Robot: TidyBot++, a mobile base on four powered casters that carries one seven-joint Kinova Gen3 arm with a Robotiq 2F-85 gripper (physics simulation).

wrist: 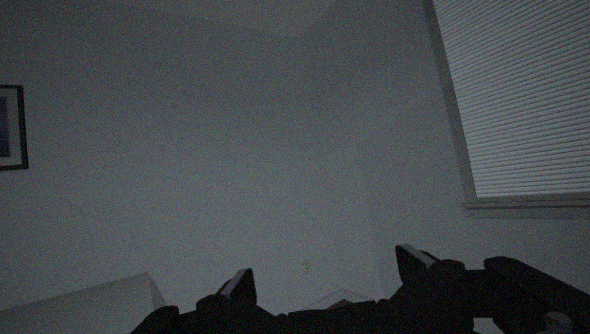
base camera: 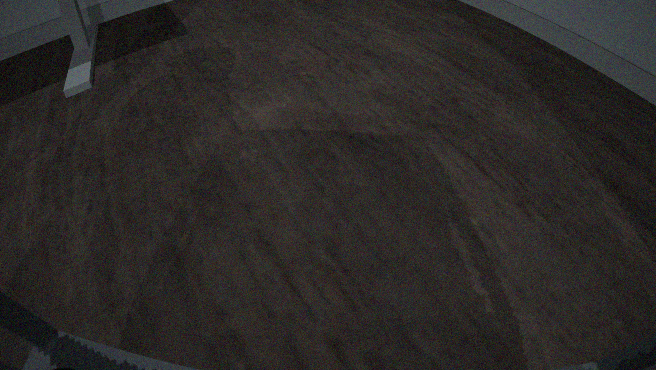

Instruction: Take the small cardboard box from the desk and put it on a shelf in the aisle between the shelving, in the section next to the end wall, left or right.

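Frame: origin at the arm's base, x back, y right, z up, level; metres.
Where they show: gripper, fingertip midpoint: [wrist: 325, 273].
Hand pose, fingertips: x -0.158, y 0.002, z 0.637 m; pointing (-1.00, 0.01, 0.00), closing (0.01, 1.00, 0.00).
After its pixels a point has its place.
My gripper [wrist: 325, 273] @[z 0.637, x -0.158, y 0.002 m] is open in the wrist view, its two dark fingers wide apart, with the pale wall showing between them. The small cardboard box does not show clearly in either view, nor does the shelving. A white leg with a block-like foot [base camera: 78, 80] stands on the floor at the upper left of the base view; whether it belongs to the desk I cannot tell. The picture is dark and grainy.
A wall [base camera: 605, 30] @[z -0.248, x -1.167, y 0.963 m] [wrist: 250, 150] @[z 0.993, x -1.911, y -0.391 m] runs along the upper right of the base view. The wrist view shows a window with blinds [wrist: 530, 100] @[z 0.872, x -1.079, y 1.022 m] at right, a framed picture [wrist: 22, 127] @[z 1.206, x -1.146, y -1.412 m] at the left edge, and a pale block-like shape [wrist: 100, 300] at lower left.
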